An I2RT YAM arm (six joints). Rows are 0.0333 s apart.
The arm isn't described. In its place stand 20 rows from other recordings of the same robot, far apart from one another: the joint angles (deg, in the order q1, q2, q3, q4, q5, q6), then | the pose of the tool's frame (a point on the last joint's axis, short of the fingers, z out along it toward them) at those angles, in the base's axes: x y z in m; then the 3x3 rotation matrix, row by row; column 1 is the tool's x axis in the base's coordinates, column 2 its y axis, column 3 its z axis.
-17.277, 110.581, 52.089, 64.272, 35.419, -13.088 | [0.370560 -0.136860 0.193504], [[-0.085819 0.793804 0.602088], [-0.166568 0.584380 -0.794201], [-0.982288 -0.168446 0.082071]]
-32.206, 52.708, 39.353, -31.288, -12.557, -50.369 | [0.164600 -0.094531 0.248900], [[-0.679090 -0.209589 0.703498], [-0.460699 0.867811 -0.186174], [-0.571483 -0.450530 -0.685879]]
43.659, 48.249, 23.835, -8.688, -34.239, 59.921 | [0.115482 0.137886 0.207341], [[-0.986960 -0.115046 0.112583], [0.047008 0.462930 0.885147], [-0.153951 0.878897 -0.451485]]
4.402, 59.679, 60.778, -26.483, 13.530, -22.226 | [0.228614 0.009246 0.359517], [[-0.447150 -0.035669 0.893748], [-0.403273 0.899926 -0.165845], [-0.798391 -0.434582 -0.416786]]
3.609, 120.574, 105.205, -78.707, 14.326, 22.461 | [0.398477 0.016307 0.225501], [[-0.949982 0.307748 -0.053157], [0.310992 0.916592 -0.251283], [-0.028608 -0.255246 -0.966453]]
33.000, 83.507, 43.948, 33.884, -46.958, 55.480 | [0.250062 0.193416 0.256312], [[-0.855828 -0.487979 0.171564], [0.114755 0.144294 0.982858], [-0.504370 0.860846 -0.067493]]
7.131, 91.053, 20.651, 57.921, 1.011, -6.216 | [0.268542 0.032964 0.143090], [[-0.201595 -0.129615 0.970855], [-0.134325 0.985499 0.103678], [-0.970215 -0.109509 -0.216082]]
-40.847, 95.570, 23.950, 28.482, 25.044, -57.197 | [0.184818 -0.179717 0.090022], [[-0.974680 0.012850 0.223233], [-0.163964 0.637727 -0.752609], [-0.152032 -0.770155 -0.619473]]
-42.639, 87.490, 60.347, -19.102, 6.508, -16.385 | [0.239635 -0.226141 0.239870], [[-0.715889 0.551111 0.428695], [0.278201 0.788292 -0.548817], [-0.640396 -0.273629 -0.717649]]
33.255, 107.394, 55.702, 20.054, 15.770, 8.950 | [0.331475 0.205796 0.153586], [[-0.485306 -0.261922 0.834191], [-0.139205 0.965053 0.222025], [-0.863192 -0.008374 -0.504807]]
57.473, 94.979, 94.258, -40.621, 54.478, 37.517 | [0.217857 0.287726 0.370874], [[-0.379957 0.088352 0.920775], [0.062267 0.995613 -0.069838], [-0.922906 0.030798 -0.383791]]
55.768, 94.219, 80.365, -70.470, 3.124, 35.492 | [0.171771 0.249003 0.267366], [[-0.933315 -0.344675 0.100611], [-0.341140 0.938628 0.050991], [-0.112012 0.013268 -0.993618]]
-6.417, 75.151, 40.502, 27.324, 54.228, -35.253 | [0.277046 -0.060225 0.266662], [[-0.602742 0.633255 0.485479], [-0.271739 0.409148 -0.871066], [-0.750240 -0.656952 -0.074530]]
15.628, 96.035, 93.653, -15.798, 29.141, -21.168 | [0.384955 0.089683 0.393014], [[-0.356119 0.087569 0.930328], [-0.427122 0.870253 -0.245412], [-0.831111 -0.484760 -0.272511]]
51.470, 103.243, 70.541, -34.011, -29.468, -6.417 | [0.210906 0.292975 0.192164], [[-0.478934 -0.861148 -0.170428], [-0.757662 0.307445 0.575695], [-0.443362 0.404847 -0.799706]]
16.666, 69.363, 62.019, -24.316, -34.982, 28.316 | [0.248424 0.095676 0.334601], [[-0.775871 -0.379911 0.503678], [0.173408 0.639190 0.749244], [-0.606592 0.668658 -0.430049]]
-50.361, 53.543, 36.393, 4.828, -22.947, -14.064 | [0.150556 -0.159982 0.288138], [[-0.245337 0.419090 0.874170], [-0.054623 0.894320 -0.444081], [-0.967898 -0.156699 -0.196518]]
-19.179, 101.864, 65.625, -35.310, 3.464, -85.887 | [0.322329 -0.114392 0.171519], [[-0.409351 -0.868822 0.278531], [-0.911726 0.377999 -0.160852], [0.034468 -0.319789 -0.946862]]
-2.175, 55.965, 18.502, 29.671, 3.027, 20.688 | [0.211516 -0.009914 0.216029], [[-0.094885 0.132227 0.986668], [0.356644 0.929864 -0.090317], [-0.929409 0.343319 -0.135388]]
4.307, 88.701, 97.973, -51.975, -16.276, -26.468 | [0.323971 0.034405 0.402761], [[-0.481730 -0.549804 0.682387], [-0.465328 0.820333 0.332451], [-0.742568 -0.157382 -0.651018]]
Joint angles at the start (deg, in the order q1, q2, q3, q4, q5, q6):
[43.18 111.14 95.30 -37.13 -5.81 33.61]
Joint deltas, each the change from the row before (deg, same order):
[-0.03 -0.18 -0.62 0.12 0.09 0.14]
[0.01 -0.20 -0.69 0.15 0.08 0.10]
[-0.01 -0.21 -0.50 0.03 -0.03 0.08]
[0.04 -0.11 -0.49 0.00 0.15 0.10]
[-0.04 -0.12 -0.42 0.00 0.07 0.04]
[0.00 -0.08 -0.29 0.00 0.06 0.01]
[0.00 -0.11 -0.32 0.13 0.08 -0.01]
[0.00 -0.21 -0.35 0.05 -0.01 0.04]
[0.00 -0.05 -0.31 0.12 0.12 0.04]
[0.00 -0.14 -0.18 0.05 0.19 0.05]
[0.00 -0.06 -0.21 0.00 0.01 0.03]
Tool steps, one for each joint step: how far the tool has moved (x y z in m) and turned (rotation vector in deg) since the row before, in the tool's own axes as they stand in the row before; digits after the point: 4 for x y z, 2 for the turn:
[0.0017 -0.0016 0.0008 0.27 0.20 0.20]
[0.0021 -0.0015 0.0009 0.25 0.24 0.13]
[0.0015 -0.0011 0.0002 0.12 0.23 0.11]
[0.0018 -0.0011 0.0009 0.32 0.25 0.10]
[0.0012 -0.0013 0.0005 0.24 0.19 0.10]
[0.0009 -0.0007 0.0004 0.17 0.14 0.03]
[0.0008 -0.0006 0.0003 0.11 0.02 0.00]
[0.0009 -0.0006 -0.0003 0.04 0.08 0.05]
[0.0009 -0.0007 0.0007 0.18 0.05 0.05]
[0.0003 -0.0003 -0.0004 0.15 -0.11 0.05]
[0.0007 -0.0005 0.0003 0.09 0.12 0.04]

